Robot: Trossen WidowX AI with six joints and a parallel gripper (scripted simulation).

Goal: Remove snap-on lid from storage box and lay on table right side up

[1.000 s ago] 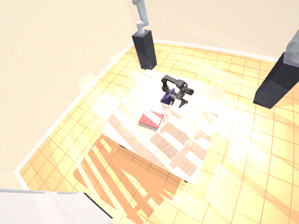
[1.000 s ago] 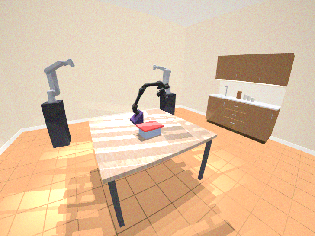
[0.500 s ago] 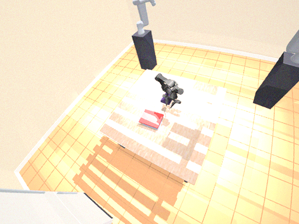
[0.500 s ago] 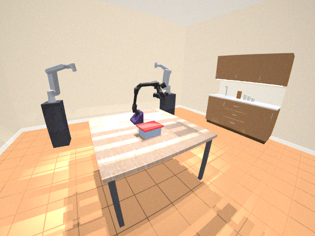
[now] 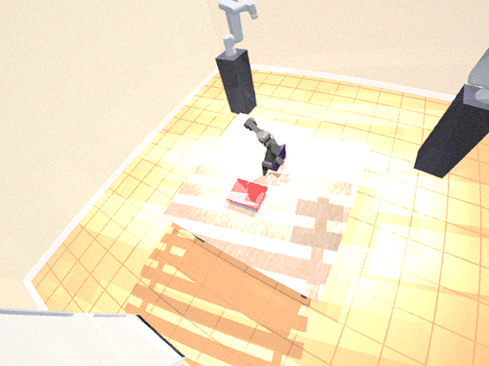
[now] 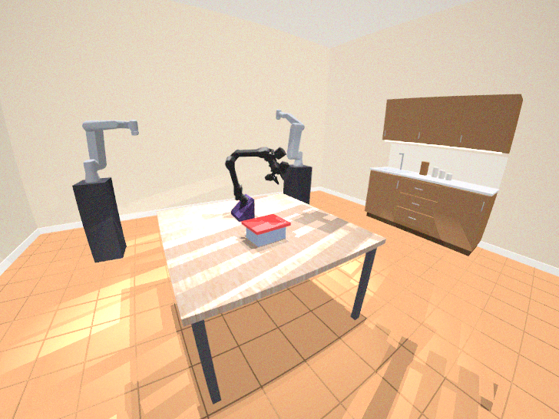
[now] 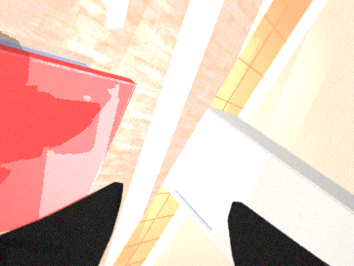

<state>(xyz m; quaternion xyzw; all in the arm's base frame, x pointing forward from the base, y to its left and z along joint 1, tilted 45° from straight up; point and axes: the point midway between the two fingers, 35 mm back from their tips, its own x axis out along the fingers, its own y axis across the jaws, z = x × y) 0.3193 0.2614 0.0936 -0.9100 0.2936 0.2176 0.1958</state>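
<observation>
Right now the red lid is 70 mm ahead of my gripper tip, 140 mm to the right of it and 230 mm below it. The rest, counted from my gripper tip: pale blue storage box: 70 mm ahead, 140 mm to the right, 280 mm below.
</observation>
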